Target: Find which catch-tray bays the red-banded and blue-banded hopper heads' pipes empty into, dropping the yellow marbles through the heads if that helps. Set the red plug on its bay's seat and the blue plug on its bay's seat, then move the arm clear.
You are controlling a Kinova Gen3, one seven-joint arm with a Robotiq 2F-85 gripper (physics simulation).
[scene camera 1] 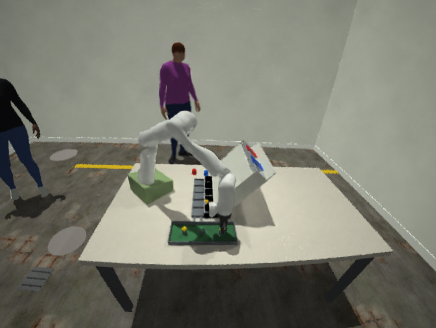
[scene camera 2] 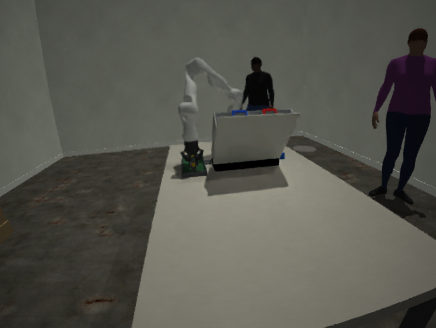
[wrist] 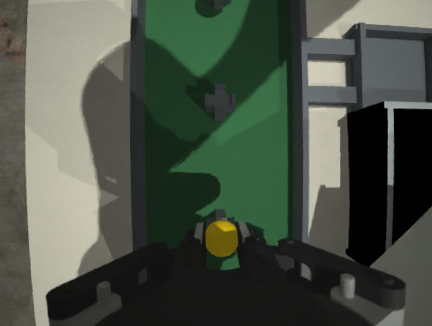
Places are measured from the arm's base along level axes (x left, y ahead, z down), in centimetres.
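Pixels of known places: gripper, fingertip midpoint: [scene camera 1: 222,230] [scene camera 2: 193,167] [wrist: 221,234]; arm's base, origin of the base link: [scene camera 1: 146,181].
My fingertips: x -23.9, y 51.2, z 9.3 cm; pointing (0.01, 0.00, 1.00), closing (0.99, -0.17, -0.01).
Ahead of a thing's pixels: the offset from my fingertips to its top centre. "spot": to the spot under its first point.
My gripper [scene camera 1: 223,231] [scene camera 2: 193,160] [wrist: 221,234] points down at one end of the green-floored tray @(spot: dz +1.3, dx -8.4, dy -9.4 cm) [scene camera 1: 202,243] [wrist: 138,125], shut on a yellow marble @(dz -2.8, dx -0.1, dy -0.3 cm) [wrist: 221,239], which is over a grey post. A second yellow marble @(dz -2.8, dx -2.9, dy -20.1 cm) [scene camera 1: 184,229] is at the other end of that tray. A third @(dz -0.5, dx +23.1, dy -11.6 cm) [scene camera 1: 206,202] is in the dark bay row beside the grey bays [scene camera 1: 198,191] [wrist: 395,65]. The red plug @(dz -1.2, dx +55.9, dy -26.3 cm) [scene camera 1: 194,171] and blue plug @(dz -1.2, dx +55.3, dy -16.7 cm) [scene camera 1: 205,173] [scene camera 2: 282,156] stand beyond the bays. The red-banded head @(spot: dz -27.7, dx +44.4, dy +14.5 cm) [scene camera 1: 251,151] [scene camera 2: 270,111] and blue-banded head @(spot: dz -27.4, dx +29.3, dy +16.5 cm) [scene camera 1: 256,163] [scene camera 2: 240,113] top the housing. Its pipes are hidden.
The large pale slanted housing [scene camera 1: 252,177] [scene camera 2: 255,137] leans over the table beside the arm, close to the dark bays @(spot: dz +0.3, dx +11.3, dy -5.3 cm) [wrist: 367,185]. A bare grey post @(dz -0.3, dx -1.5, dy -10.2 cm) [wrist: 220,101] stands mid-tray. The arm's green base block [scene camera 1: 150,186] is at the table's left. Two people stand beyond the table.
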